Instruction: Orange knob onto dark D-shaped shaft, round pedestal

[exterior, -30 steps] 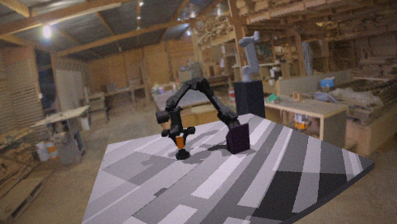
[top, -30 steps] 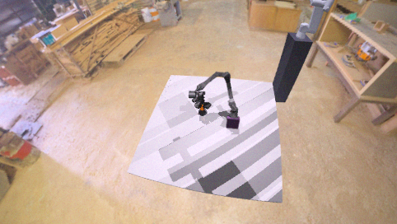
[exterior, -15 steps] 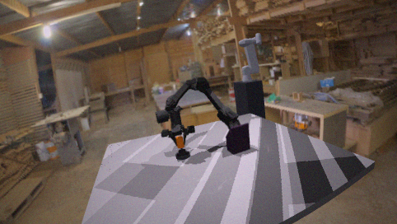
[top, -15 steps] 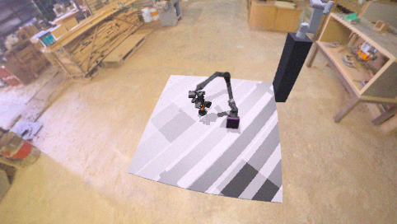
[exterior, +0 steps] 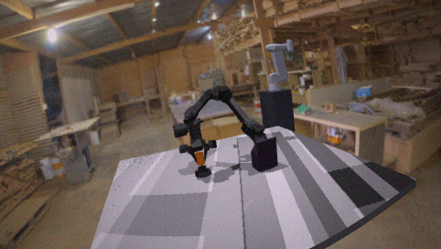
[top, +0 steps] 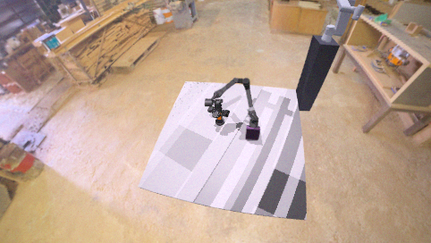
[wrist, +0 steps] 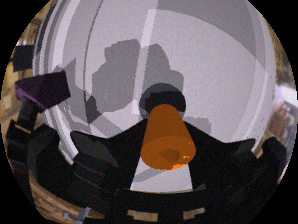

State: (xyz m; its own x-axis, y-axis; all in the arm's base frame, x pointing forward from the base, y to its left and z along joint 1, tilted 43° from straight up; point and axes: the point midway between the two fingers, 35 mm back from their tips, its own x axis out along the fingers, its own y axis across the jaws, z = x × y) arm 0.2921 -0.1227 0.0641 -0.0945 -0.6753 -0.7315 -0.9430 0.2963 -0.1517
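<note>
My gripper tip is now 2 cm below the orange knob. From my gripper tip the other things lie so: dark round pedestal 4 cm below.
</note>
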